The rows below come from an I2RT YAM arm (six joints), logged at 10 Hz.
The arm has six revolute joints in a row. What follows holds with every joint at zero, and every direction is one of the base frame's.
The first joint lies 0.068 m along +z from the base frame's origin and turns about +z.
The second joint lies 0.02 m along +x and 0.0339 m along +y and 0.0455 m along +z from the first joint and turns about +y.
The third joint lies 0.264 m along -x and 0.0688 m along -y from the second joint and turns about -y.
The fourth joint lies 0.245 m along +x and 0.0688 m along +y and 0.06 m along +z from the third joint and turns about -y.
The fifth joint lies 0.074 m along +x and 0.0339 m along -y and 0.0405 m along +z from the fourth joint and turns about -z.
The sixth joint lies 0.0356 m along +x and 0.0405 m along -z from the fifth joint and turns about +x.
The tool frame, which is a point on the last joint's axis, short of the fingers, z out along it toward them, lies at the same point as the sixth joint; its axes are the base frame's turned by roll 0, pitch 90 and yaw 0 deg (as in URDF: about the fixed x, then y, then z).
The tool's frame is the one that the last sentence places.
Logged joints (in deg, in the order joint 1, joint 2, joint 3, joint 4, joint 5, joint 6), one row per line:
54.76, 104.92, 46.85, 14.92, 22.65, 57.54
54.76, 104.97, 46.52, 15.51, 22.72, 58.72
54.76, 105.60, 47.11, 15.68, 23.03, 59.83
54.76, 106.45, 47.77, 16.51, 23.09, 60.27
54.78, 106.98, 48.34, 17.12, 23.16, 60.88
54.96, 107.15, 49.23, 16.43, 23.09, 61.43
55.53, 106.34, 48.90, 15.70, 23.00, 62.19
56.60, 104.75, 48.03, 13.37, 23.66, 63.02
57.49, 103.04, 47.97, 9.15, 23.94, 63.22
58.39, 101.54, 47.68, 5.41, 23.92, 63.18
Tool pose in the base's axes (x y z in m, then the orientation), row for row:
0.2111, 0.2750, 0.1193, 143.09, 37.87, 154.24
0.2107, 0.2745, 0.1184, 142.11, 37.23, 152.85
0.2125, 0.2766, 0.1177, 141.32, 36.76, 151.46
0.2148, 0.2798, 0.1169, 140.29, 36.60, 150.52
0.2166, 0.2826, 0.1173, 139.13, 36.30, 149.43
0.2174, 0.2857, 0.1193, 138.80, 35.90, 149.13
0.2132, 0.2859, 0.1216, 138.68, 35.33, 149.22
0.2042, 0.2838, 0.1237, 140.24, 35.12, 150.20
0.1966, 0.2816, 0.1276, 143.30, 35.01, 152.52
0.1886, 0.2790, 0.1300, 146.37, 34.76, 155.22
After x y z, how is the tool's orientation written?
As angles about the fixed x, y, z axes (roll, pitch, yaw), in degrees.
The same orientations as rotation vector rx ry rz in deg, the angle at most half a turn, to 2 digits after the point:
14.70, 132.14, 32.87
16.15, 131.93, 33.62
17.60, 131.61, 34.06
18.26, 131.08, 34.84
19.09, 130.54, 35.75
19.50, 130.60, 36.19
19.67, 130.98, 36.69
19.43, 132.03, 35.54
18.27, 133.92, 33.24
16.66, 135.93, 31.09

